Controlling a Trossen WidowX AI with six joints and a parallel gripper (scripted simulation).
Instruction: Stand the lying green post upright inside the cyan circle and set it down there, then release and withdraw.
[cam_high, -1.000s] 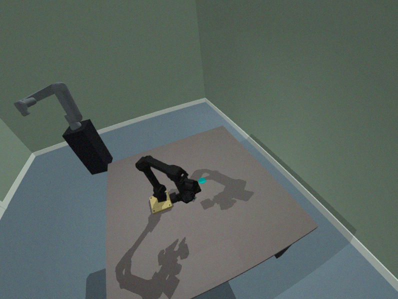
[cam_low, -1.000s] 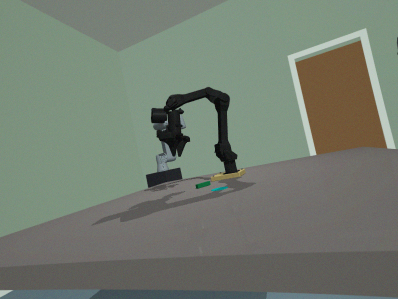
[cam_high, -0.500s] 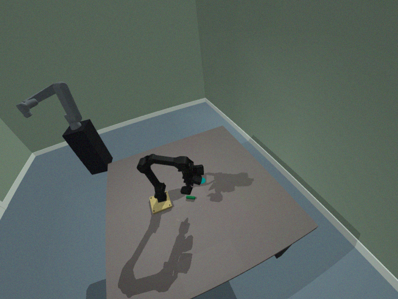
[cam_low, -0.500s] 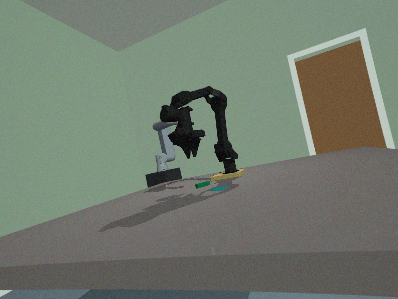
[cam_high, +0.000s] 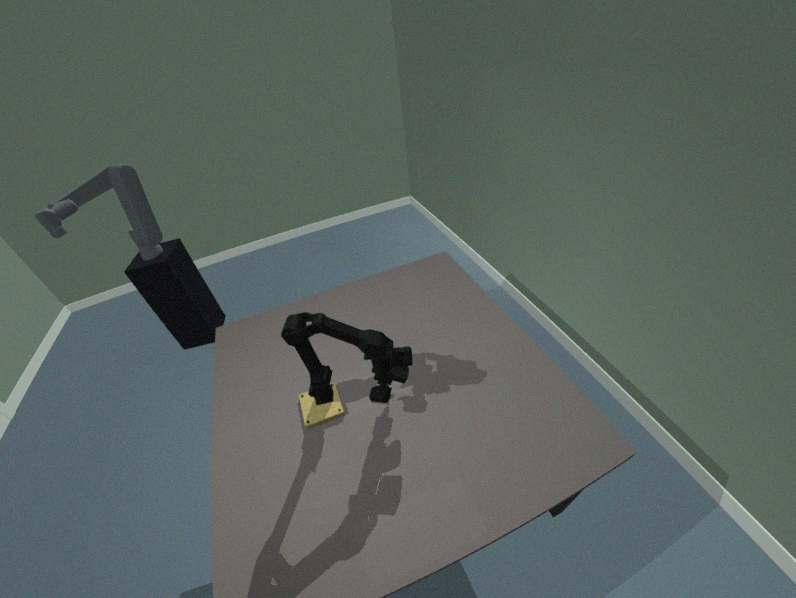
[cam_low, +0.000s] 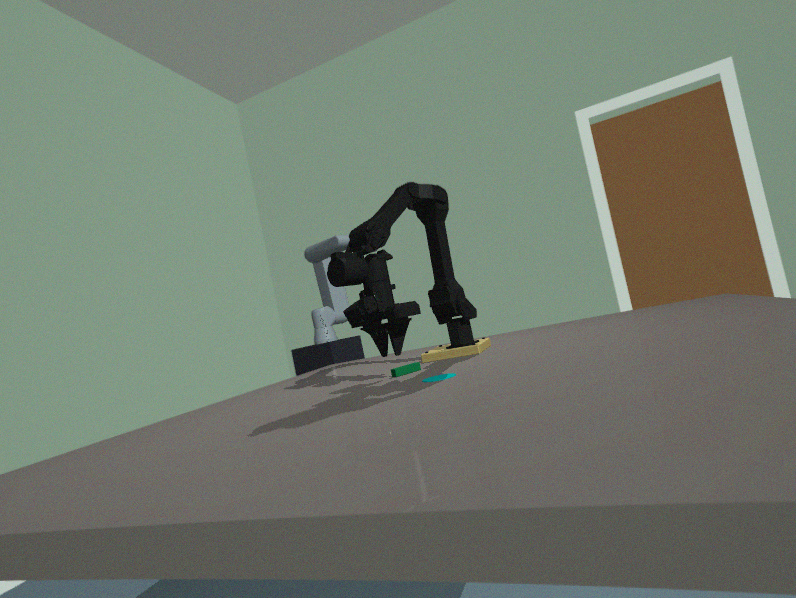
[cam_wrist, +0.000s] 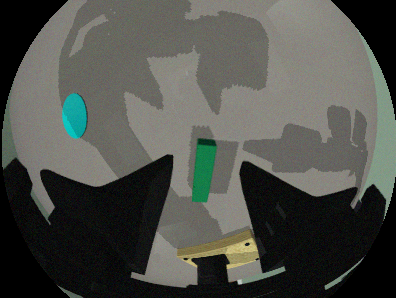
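Now: gripper tip 3 cm past the green post, 1 cm to the right of it and 4 cm above it. From my gripper tip the other things lie so: cyan circle 9 cm ahead, 14 cm to the left, 4 cm below.
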